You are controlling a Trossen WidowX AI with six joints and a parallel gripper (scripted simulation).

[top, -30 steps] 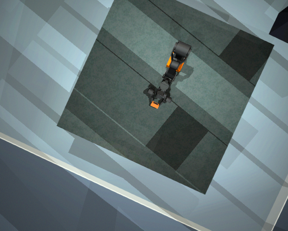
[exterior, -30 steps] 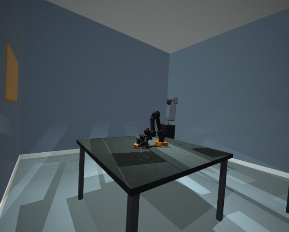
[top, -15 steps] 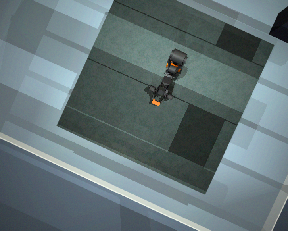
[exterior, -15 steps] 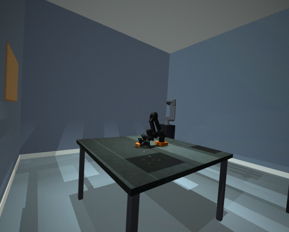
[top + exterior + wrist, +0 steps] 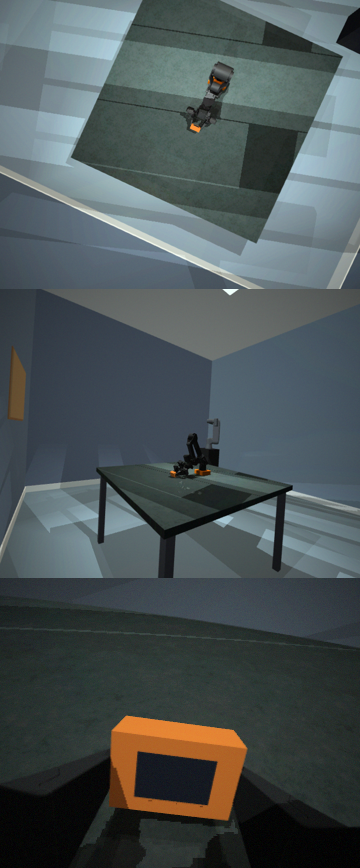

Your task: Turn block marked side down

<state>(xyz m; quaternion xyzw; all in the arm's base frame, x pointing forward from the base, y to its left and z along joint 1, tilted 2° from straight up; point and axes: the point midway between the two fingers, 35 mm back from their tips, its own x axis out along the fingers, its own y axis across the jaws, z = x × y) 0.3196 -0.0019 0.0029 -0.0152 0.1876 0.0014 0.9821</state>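
Right now the block is 1 cm behind my gripper tip.
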